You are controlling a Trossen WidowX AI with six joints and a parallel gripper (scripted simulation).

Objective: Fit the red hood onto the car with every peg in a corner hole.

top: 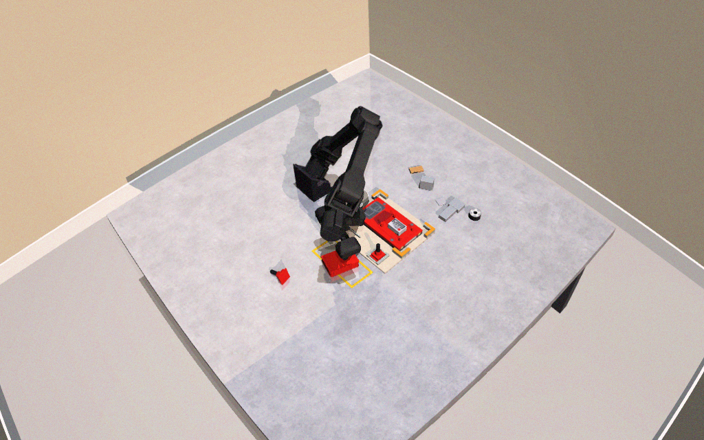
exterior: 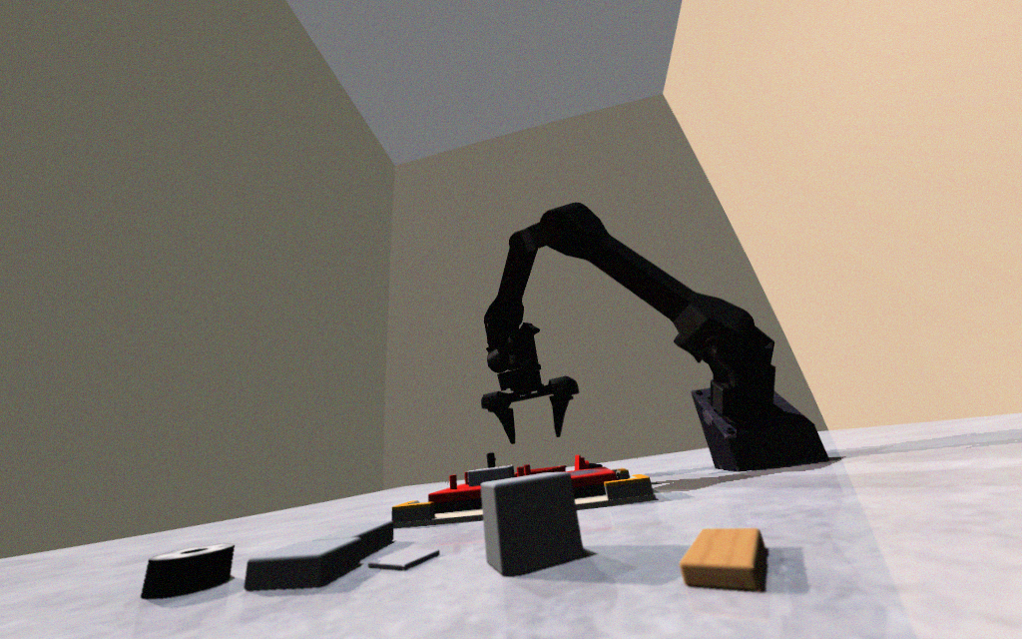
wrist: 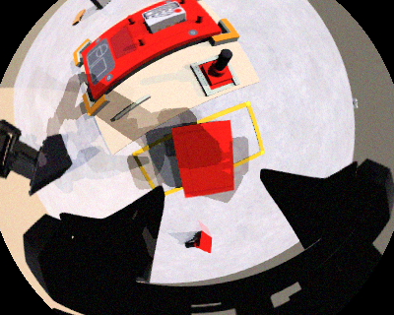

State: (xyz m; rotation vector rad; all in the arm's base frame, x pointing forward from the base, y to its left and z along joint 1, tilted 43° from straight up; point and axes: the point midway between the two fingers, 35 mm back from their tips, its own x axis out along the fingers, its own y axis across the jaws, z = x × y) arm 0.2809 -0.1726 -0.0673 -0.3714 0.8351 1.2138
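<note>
The red hood lies 60 mm below my gripper tip. Round my gripper tip: grey engine block (50 mm ahead, 210 mm to the left, 50 mm below); then wooden block (80 mm behind, 480 mm to the left, 70 mm below).
</note>
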